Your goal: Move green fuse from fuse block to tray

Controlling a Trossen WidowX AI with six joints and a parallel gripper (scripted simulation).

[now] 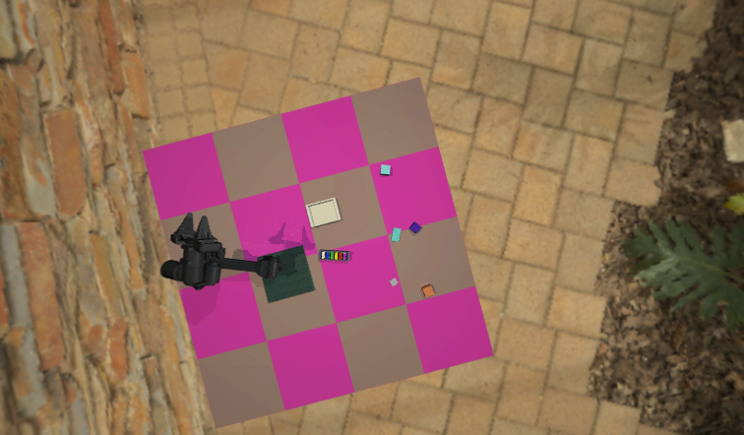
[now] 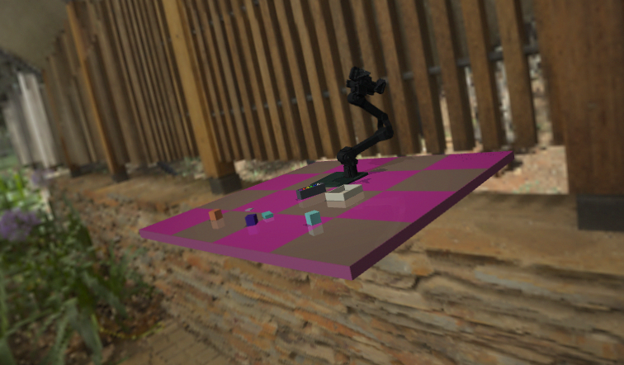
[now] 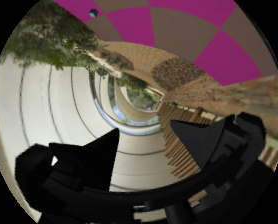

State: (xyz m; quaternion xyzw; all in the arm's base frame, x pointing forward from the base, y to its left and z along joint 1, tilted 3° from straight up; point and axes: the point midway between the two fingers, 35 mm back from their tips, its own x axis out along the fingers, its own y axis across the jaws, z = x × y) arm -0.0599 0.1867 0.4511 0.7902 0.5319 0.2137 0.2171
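My gripper tip is now 440 mm above the green fuse, 290 mm short of it and 260 mm to the left of it. Round my gripper tip: beige tray 460 mm below, 300 mm ahead, 60 mm to the right.
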